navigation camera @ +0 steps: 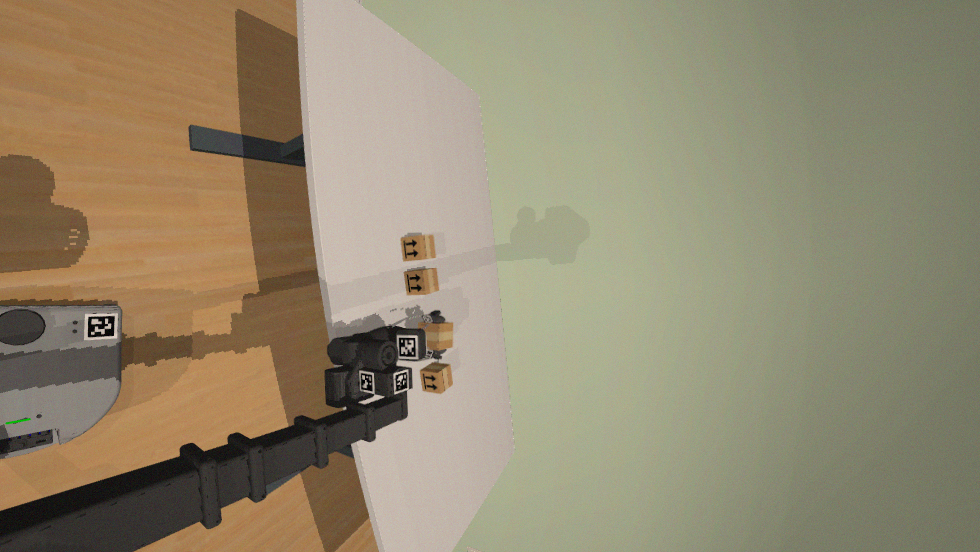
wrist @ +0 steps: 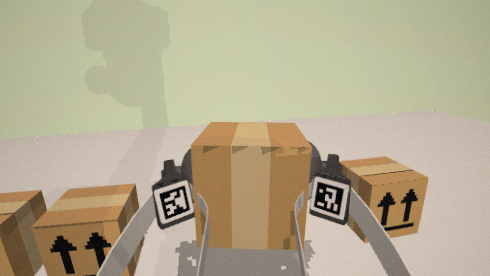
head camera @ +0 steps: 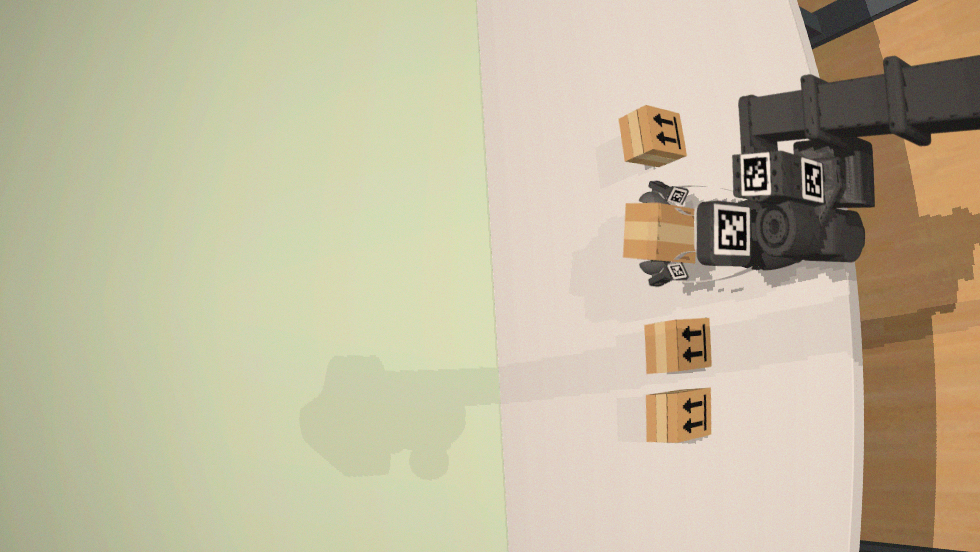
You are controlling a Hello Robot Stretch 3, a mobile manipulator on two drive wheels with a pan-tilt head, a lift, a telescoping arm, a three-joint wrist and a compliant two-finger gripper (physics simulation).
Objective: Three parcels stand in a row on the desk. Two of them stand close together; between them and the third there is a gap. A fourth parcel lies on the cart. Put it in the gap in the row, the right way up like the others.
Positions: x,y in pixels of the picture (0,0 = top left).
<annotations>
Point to a brown cardboard parcel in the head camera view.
At 653,231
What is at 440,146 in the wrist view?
A white desk.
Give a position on a brown cardboard parcel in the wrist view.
395,193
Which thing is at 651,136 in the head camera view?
A brown cardboard parcel.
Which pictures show the gripper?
The navigation camera view, the wrist view and the head camera view: all of them.
</annotations>
